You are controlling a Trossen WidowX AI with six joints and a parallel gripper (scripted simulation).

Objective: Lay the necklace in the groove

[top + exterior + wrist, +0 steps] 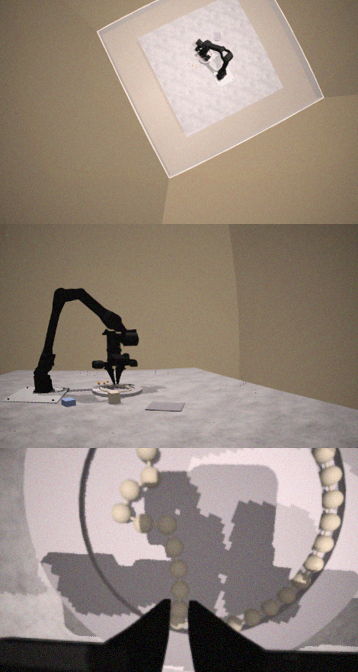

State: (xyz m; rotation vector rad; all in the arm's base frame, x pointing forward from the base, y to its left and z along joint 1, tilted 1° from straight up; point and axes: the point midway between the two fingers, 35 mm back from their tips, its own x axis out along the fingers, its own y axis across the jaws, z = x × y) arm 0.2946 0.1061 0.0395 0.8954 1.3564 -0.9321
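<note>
My gripper tip is now 50 mm to the left of the round bead board, 10 mm short of it and 10 mm above it. The rest, counted from my gripper tip: flat grey plate 280 mm to the right, 160 mm ahead, 10 mm below; cream cube 220 mm to the right; blue block 250 mm to the right, 140 mm behind, 10 mm below.
</note>
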